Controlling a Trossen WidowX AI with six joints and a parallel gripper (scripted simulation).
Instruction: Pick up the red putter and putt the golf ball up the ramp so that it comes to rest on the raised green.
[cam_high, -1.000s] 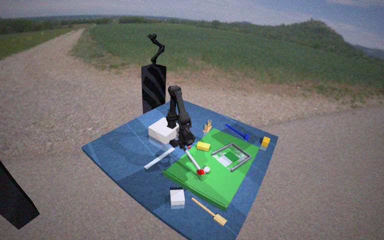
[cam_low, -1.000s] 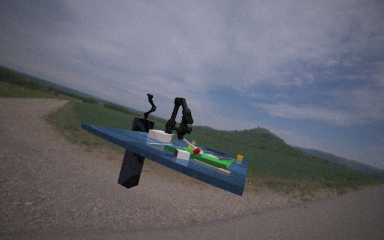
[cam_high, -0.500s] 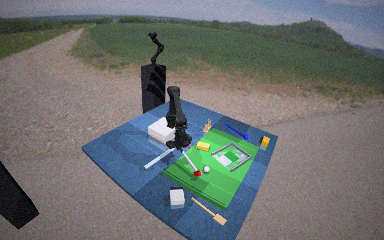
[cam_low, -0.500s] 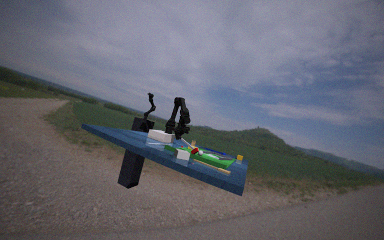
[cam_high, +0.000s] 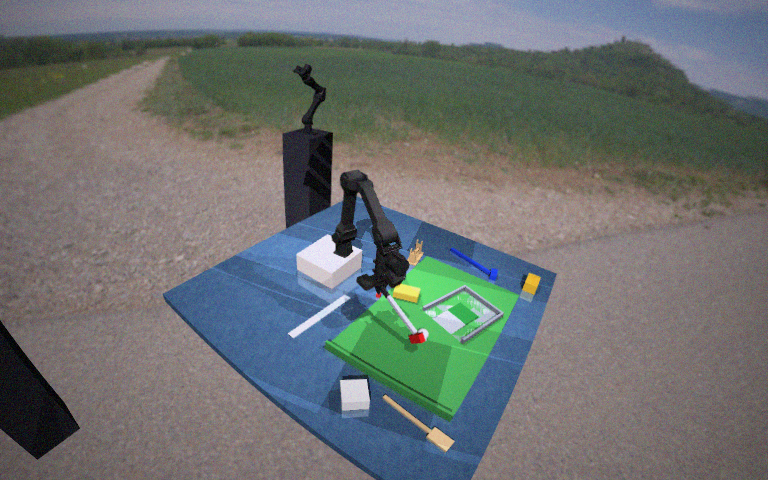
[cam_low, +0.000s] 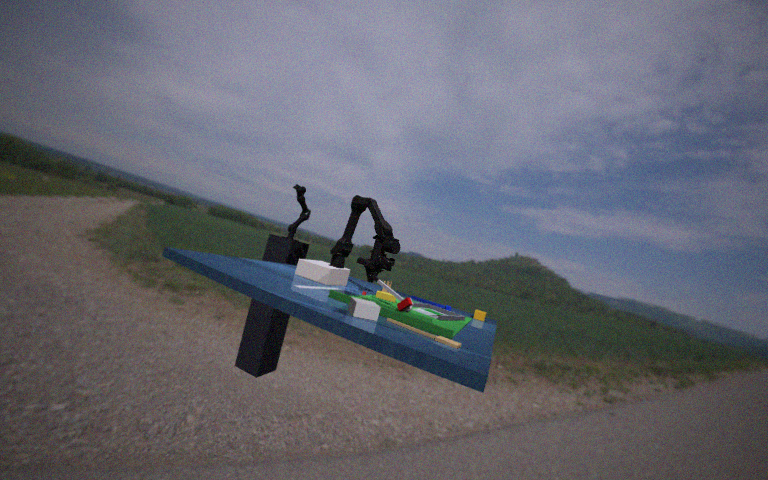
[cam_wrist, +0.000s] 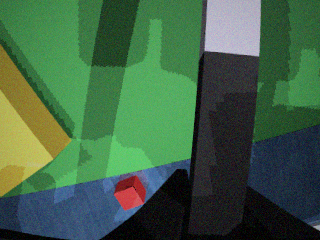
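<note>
Right now my gripper tip is 110 mm short of the red putter and 40 mm to the left of it. Also, from my gripper tip: white strip 170 mm to the right, 150 mm behind, 70 mm below; green mat 220 mm ahead, 70 mm below, 60 mm to the left; white golf ball 220 mm ahead, 50 mm below, 40 mm to the right.
</note>
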